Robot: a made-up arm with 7 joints. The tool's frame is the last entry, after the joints. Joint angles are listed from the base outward. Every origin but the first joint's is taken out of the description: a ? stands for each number. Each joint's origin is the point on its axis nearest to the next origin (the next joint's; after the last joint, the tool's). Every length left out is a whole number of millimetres.
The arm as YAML. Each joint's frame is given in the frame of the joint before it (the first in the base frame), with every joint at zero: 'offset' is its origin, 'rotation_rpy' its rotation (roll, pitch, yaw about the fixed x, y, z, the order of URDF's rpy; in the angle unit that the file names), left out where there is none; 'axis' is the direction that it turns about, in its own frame. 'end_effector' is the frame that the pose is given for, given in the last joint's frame.
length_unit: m
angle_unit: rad
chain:
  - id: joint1
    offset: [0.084, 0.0, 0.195]
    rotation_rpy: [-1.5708, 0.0, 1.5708]
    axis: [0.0, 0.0, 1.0]
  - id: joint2
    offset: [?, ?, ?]
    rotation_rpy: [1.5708, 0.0, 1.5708]
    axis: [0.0, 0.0, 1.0]
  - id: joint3
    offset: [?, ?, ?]
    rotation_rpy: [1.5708, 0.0, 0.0]
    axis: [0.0, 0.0, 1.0]
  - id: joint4
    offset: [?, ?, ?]
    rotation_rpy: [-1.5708, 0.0, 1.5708]
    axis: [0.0, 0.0, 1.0]
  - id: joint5
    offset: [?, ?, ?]
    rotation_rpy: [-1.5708, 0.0, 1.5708]
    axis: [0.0, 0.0, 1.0]
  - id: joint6
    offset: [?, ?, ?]
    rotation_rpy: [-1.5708, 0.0, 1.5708]
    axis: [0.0, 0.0, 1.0]
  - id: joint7
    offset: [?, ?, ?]
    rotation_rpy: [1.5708, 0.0, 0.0]
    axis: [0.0, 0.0, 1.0]
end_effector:
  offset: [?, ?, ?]
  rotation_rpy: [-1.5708, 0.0, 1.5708]
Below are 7 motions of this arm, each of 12 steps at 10 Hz.
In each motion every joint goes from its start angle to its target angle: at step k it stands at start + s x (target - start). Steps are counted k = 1, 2, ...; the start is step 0. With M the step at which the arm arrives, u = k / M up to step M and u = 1 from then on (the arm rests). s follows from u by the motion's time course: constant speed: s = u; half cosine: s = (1 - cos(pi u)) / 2; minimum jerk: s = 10 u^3 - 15 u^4 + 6 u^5.
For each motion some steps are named. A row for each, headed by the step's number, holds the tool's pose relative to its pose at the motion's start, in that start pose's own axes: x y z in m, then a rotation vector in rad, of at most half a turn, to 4 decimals.
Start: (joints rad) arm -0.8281 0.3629 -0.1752 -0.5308 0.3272 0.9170 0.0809
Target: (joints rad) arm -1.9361 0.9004 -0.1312 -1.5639 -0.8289 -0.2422 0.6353
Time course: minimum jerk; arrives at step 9
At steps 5, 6, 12:
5: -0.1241 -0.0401 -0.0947 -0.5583 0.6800 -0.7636
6: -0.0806 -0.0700 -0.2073 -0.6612 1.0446 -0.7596
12: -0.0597 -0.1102 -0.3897 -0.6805 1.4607 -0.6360

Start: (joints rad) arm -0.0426 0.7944 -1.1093 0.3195 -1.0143 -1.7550 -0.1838
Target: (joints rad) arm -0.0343 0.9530 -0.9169 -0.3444 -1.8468 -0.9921 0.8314
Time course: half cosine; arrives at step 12
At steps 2, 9, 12:
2: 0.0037 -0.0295 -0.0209 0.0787 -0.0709 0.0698
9: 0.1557 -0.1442 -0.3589 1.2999 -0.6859 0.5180
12: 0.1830 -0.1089 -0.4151 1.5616 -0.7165 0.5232

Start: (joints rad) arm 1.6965 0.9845 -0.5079 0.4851 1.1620 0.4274 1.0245
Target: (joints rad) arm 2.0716 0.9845 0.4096 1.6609 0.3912 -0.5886 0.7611
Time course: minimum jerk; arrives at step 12
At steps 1, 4, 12:
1: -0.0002 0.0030 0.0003 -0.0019 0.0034 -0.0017
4: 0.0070 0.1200 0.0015 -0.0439 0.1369 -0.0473
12: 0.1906 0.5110 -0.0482 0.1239 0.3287 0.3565

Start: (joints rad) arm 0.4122 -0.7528 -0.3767 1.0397 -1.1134 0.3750 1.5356
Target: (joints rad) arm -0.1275 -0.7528 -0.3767 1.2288 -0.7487 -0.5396 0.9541
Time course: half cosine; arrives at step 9
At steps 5, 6, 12:
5: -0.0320 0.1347 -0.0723 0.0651 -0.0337 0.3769
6: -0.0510 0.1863 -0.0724 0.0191 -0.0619 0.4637
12: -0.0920 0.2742 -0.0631 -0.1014 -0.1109 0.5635

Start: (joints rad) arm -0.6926 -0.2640 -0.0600 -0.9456 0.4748 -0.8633 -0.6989
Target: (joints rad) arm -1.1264 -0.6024 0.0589 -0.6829 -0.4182 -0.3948 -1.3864
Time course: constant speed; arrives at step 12
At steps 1, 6, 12:
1: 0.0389 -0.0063 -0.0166 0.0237 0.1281 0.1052
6: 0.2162 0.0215 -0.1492 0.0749 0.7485 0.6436
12: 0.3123 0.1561 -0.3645 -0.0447 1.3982 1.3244

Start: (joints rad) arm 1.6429 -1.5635 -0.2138 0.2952 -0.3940 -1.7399 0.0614
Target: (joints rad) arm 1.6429 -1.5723 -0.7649 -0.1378 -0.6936 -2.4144 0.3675
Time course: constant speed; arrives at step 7
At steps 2, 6, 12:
2: 0.0634 0.1036 0.0121 -0.2601 0.0539 0.1906
6: 0.1336 0.3211 -0.0627 -0.6674 0.1355 0.6597
12: 0.1367 0.3687 -0.0968 -0.7402 0.1542 0.7909

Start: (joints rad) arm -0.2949 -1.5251 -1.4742 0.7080 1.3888 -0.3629 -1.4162
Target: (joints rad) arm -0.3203 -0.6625 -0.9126 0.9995 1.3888 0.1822 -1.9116
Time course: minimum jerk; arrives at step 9
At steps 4, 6, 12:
4: 0.1410 0.0087 -0.0409 0.1932 0.1272 0.6868
6: 0.2401 0.1375 -0.0647 0.2860 0.2041 1.3843
12: 0.2493 0.2330 -0.0600 0.3053 0.2025 1.7527

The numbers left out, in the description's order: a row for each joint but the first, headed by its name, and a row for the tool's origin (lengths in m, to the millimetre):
joint2: -0.288 -0.373 0.0
joint3: -0.026 0.0 0.0
joint4: 0.084 -0.097 0.0
joint5: 0.141 -0.088 0.0
joint6: -0.031 0.234 0.0
joint7: -0.21 -0.286 0.0
tool: -0.079 -0.015 0.0

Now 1 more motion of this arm.
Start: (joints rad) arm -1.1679 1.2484 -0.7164 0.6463 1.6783 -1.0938 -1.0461
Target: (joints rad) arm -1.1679 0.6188 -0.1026 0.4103 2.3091 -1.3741 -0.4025
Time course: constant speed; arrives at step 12
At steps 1, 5, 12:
1: -0.0186 0.0147 -0.0074 0.0507 -0.0966 -0.1231
5: -0.0649 0.1014 -0.0387 0.2065 -0.4718 -0.6355
12: -0.0122 0.2767 -0.0374 0.3318 -0.9727 -1.6122

